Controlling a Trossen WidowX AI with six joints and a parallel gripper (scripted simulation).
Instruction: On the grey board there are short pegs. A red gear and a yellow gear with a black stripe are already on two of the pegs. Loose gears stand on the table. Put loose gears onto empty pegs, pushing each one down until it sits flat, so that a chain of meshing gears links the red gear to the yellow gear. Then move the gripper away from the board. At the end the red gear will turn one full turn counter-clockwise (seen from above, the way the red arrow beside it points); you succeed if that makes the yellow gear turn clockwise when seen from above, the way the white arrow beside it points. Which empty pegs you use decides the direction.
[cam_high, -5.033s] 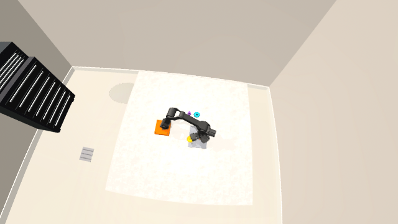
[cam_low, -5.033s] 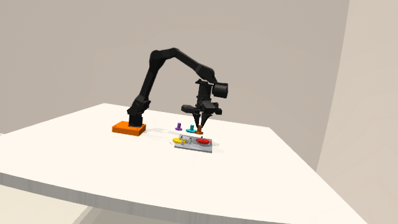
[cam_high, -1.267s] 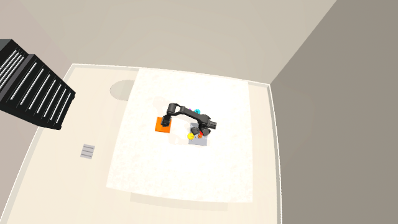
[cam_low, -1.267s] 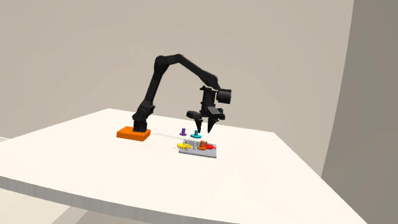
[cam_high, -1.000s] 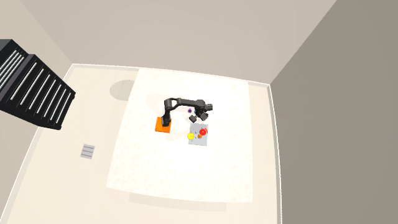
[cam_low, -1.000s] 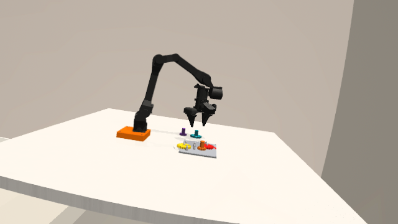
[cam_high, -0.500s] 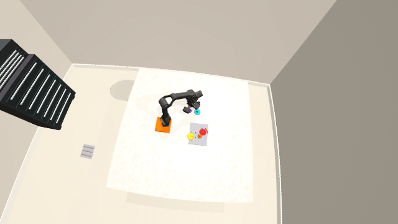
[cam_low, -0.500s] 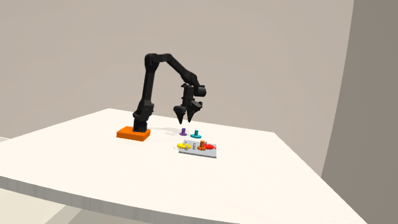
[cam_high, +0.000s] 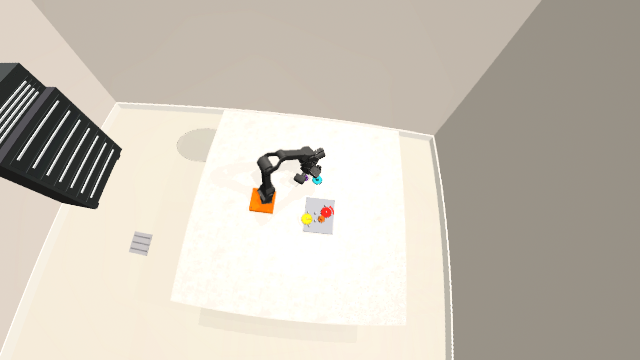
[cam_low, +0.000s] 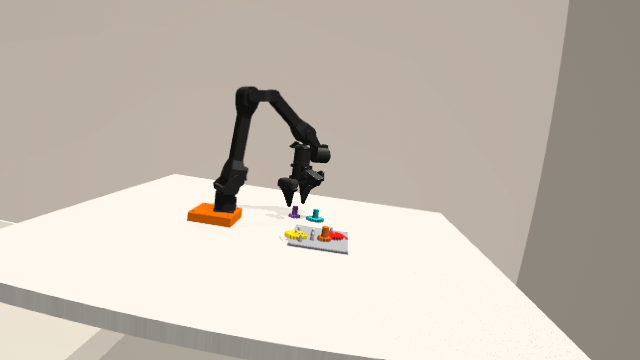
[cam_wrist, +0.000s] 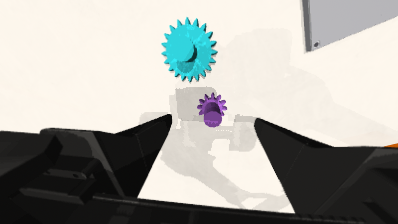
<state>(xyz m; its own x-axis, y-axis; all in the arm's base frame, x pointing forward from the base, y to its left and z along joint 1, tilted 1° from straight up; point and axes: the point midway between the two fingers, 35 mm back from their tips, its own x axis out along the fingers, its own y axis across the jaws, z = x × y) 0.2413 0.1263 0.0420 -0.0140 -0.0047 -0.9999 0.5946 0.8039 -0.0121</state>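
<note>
Right now my gripper tip is 30 mm above the purple gear. Also, from my gripper tip: red arrow (130 mm ahead, 220 mm to the right, 30 mm below); teal gear (70 mm ahead, 20 mm to the right, 30 mm below); red gear (100 mm ahead, 230 mm to the right, 30 mm below).
</note>
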